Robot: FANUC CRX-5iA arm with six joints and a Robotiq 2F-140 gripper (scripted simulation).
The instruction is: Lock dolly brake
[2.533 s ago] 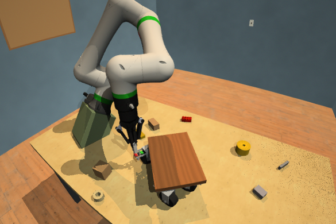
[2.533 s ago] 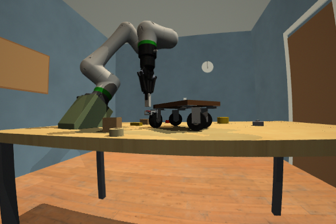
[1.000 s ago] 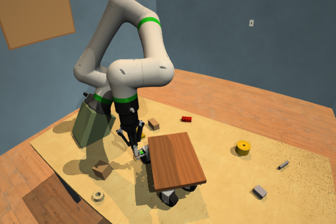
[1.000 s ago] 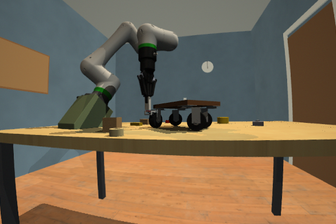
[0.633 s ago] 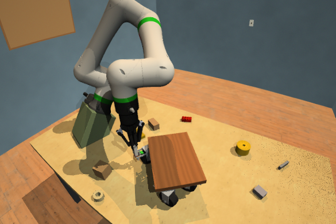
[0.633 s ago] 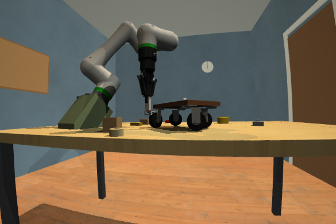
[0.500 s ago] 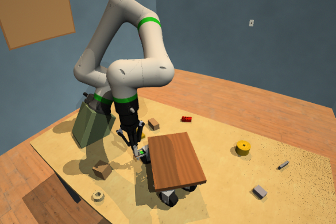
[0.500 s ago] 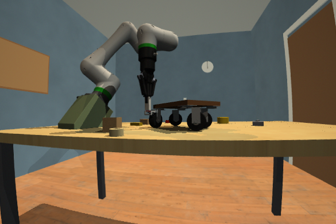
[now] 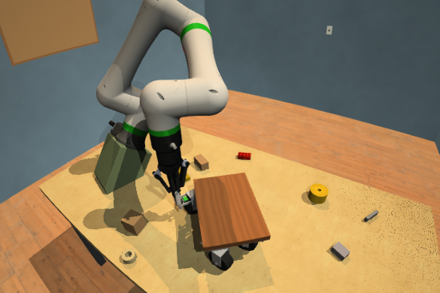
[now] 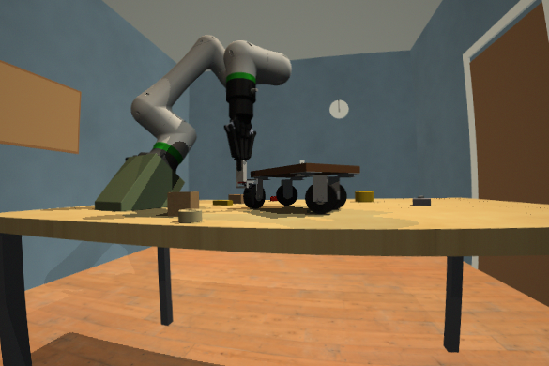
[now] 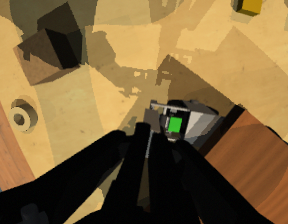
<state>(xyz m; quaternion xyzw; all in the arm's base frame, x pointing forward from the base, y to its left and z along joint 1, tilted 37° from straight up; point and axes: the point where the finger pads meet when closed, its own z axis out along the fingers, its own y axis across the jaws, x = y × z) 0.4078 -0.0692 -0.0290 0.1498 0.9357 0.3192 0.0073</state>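
My gripper is now 4 cm above the brake pedal and 1 cm to the right of it. Also, from my hand: brown block: 29 cm to the left, 16 cm behind, 10 cm below; brown cube: 15 cm to the right, 10 cm behind, 9 cm below; yellow block: 18 cm to the left, 17 cm behind, 11 cm below.
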